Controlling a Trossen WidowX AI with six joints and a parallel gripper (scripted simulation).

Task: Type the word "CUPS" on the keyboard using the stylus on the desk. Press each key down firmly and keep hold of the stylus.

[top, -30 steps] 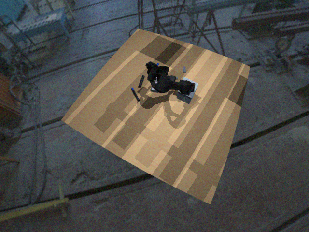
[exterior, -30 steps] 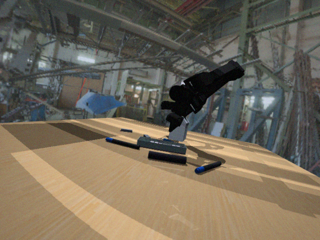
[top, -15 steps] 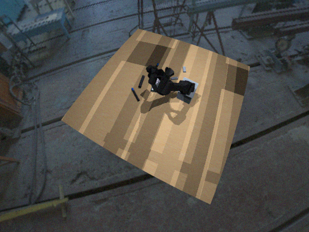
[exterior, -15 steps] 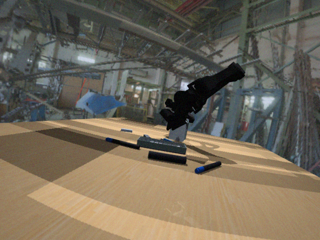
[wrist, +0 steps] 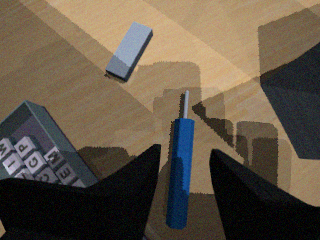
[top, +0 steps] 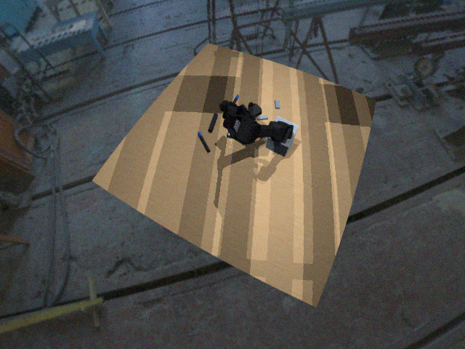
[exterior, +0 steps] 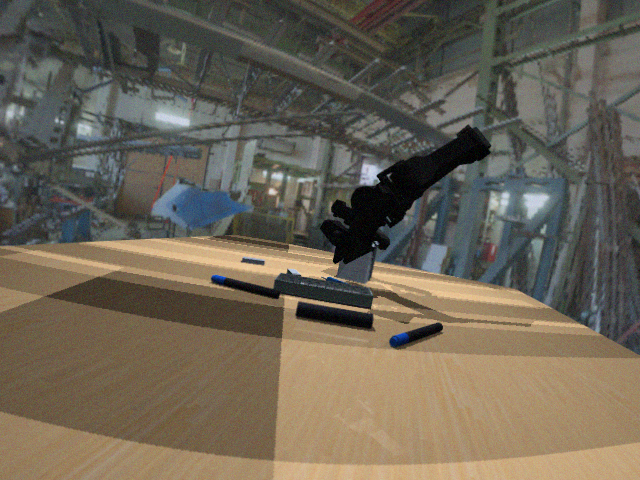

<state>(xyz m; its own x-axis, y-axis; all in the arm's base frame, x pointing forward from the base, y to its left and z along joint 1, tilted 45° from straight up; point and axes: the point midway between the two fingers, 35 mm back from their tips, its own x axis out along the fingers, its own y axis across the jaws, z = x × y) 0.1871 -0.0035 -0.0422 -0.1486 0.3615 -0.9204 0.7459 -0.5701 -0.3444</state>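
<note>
The blue stylus lies 50 mm below my gripper tip, 10 mm to the right of it and 10 mm behind it. From my gripper tip the other things lie so: stylus tip: 50 mm below, 40 mm to the right, 30 mm behind.
</note>
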